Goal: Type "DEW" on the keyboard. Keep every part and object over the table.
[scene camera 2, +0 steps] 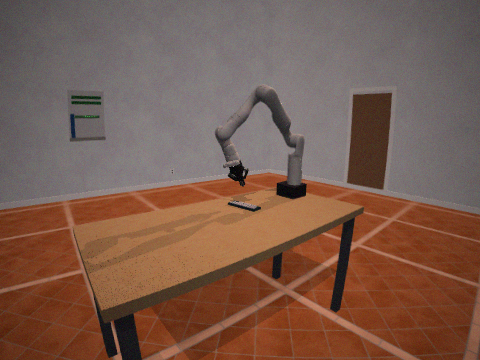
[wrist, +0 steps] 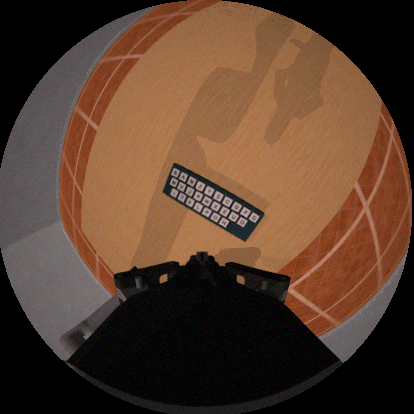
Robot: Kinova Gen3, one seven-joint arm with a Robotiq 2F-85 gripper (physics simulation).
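Places are measured from the arm's base along level axes (x right, y ahead, z up), in millimetres.
Where they show: gripper, fingertip midpoint: (scene camera 2: 243, 185) (wrist: 201, 258); arm's base, link origin: (scene camera 2: 293, 183).
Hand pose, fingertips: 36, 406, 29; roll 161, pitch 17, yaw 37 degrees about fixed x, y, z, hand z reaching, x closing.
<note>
Each offset is from my fingertips to the top centre of the thing, as dx, dy, dz. Level surfaces: height alone.
The keyboard {-42, +28, -94} (scene camera 2: 244, 205) (wrist: 212, 203) lies flat on the table, dark with pale lettered keys in three rows, slanting down to the right in the wrist view. The D key {-1, +55, -94} (wrist: 236, 206) is in the top row between C and F. The E key {-11, +35, -94} (wrist: 225, 212) and the W key {-47, +27, -94} (wrist: 207, 201) are in the middle row, with X between them. My gripper (scene camera 2: 242, 184) (wrist: 201, 258) is shut and empty, tilted and held above the table. In the wrist view its closed tips show below the keyboard, apart from the keys.
The wooden table {dz -111} (scene camera 2: 210, 250) (wrist: 135, 125) carries the keyboard and the arm's black base (scene camera 2: 291, 189), which stands at the far right end. Shadows of the arm fall across the table top. Tiled floor lies beyond the table edges.
</note>
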